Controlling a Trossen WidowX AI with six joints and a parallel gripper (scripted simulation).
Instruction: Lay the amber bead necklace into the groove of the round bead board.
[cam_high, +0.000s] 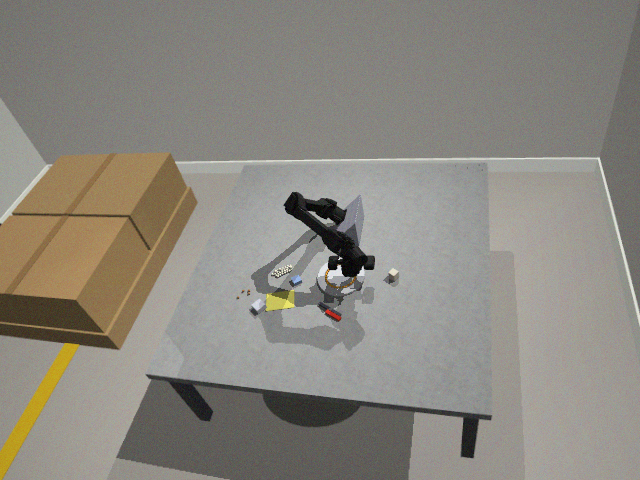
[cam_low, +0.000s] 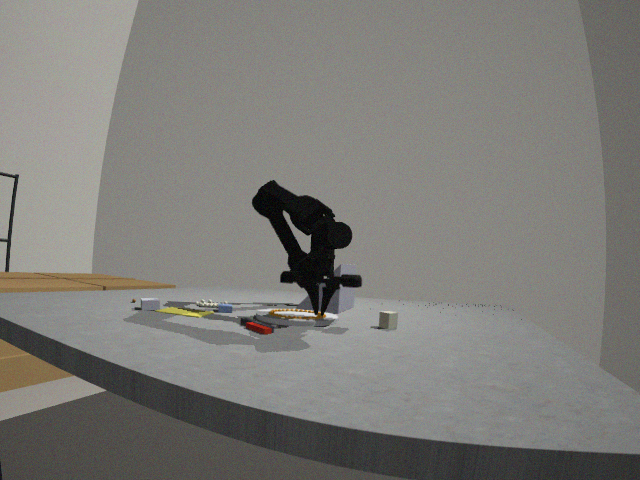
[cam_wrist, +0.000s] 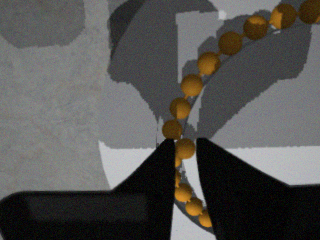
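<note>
Now: the round bead board 6 cm to the right of my gripper tip and 1 cm below it. Also, from my gripper tip: blue cube (24 cm to the right, 4 cm ahead, 1 cm below); cream cube (16 cm to the left, 2 cm behind); red-handled tool (19 cm ahead, 6 cm to the right, 1 cm below).
</note>
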